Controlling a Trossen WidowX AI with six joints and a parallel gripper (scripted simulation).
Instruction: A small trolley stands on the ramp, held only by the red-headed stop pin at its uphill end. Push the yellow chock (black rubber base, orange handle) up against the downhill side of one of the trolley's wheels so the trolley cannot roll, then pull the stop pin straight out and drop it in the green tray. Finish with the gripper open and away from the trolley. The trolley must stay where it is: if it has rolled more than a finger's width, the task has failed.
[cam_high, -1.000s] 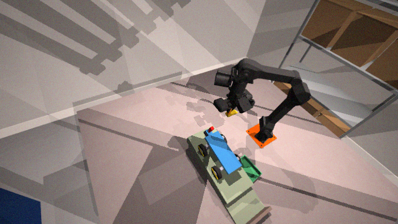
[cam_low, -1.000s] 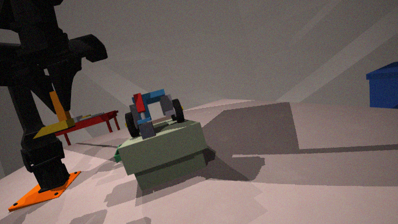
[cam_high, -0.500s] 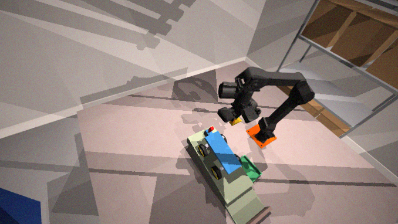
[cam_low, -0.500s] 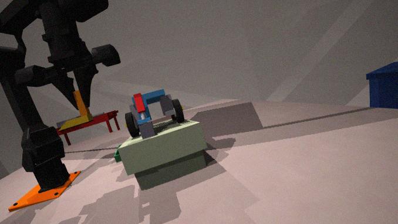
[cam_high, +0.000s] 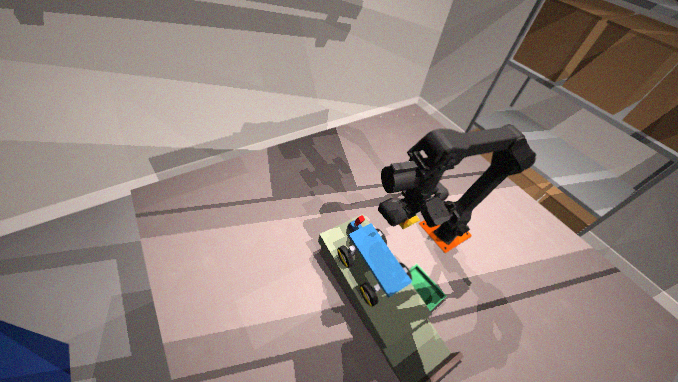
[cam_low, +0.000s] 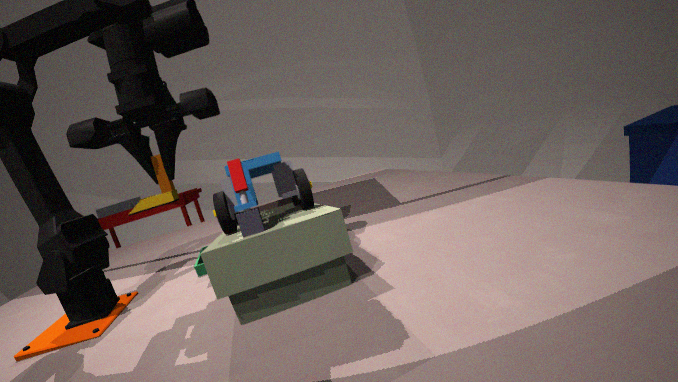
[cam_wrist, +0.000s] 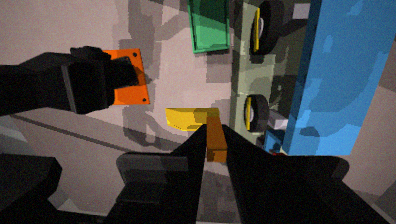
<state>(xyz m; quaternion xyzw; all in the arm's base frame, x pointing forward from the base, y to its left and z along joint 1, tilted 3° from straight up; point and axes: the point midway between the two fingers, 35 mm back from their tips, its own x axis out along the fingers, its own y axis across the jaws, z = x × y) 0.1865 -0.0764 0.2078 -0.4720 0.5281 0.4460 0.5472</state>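
My gripper tip is 9 cm to the left of the red-headed stop pin, 9 cm short of it and 4 cm above it. Also, from my gripper tip: blue trolley 13 cm ahead, 6 cm below, 2 cm to the left; then yellow chock 2 cm behind, 1 cm below; then pale green ramp 13 cm ahead, 12 cm below, 3 cm to the left.
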